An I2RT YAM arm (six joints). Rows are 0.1 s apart.
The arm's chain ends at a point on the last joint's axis. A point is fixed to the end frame.
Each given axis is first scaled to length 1.
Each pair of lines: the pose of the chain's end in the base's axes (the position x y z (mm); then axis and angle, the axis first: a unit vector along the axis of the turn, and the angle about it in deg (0 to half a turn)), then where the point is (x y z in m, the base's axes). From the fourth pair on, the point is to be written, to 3 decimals.
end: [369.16 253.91 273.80 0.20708 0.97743 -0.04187 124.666]
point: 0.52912 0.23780 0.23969
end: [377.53 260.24 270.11 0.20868 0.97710 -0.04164 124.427]
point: 0.53760 0.24381 0.23672
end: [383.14 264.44 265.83 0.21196 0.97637 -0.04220 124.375]
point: 0.54317 0.24715 0.23265
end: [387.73 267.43 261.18 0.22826 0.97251 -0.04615 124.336]
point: 0.547 0.246 0.228
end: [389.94 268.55 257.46 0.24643 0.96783 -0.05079 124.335]
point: 0.549 0.242 0.225
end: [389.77 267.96 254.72 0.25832 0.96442 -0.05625 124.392]
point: 0.548 0.237 0.222
